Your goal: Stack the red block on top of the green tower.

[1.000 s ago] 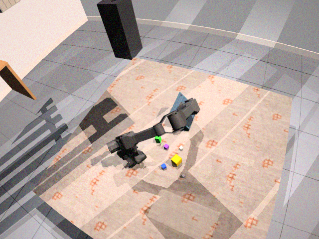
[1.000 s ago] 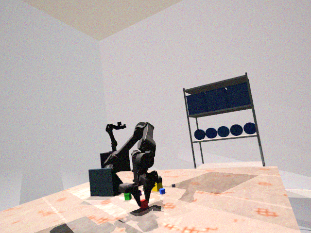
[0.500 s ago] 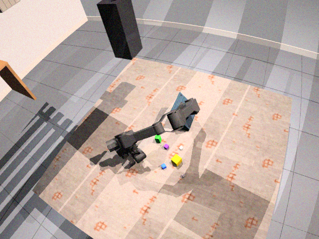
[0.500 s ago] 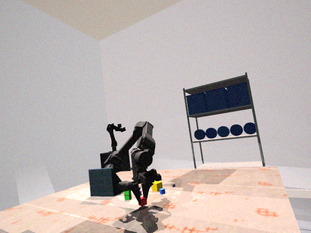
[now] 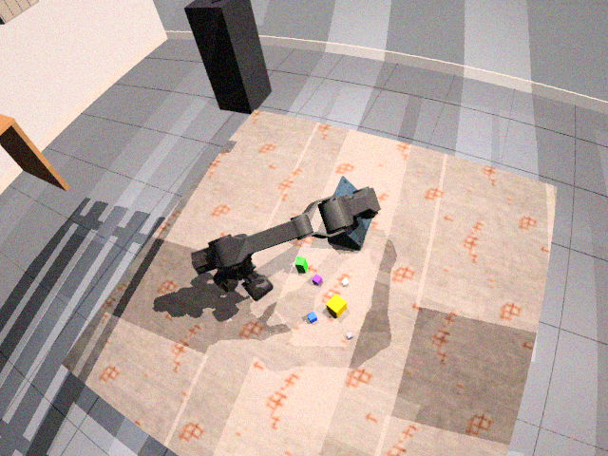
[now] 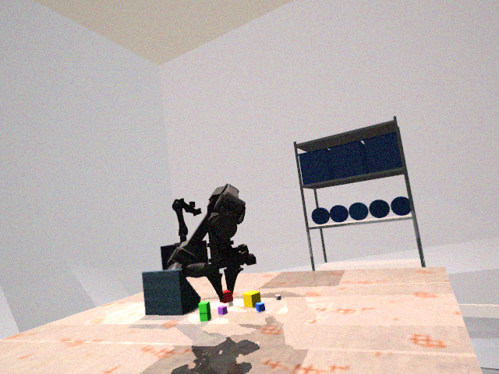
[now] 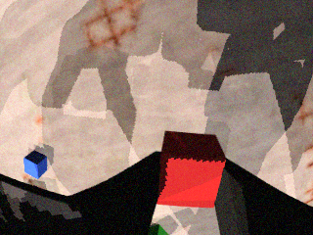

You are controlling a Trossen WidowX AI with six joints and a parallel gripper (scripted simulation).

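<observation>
Now: gripper tip 14 cm to the right of the purple cube, 11 cm past it and 7 cm above it. From my gripper tip the other things lie so: blue cube: 18 cm to the left, 7 cm below; then red block: right at my gripper tip; then yellow block: 23 cm to the left, 6 cm below, 5 cm behind.
</observation>
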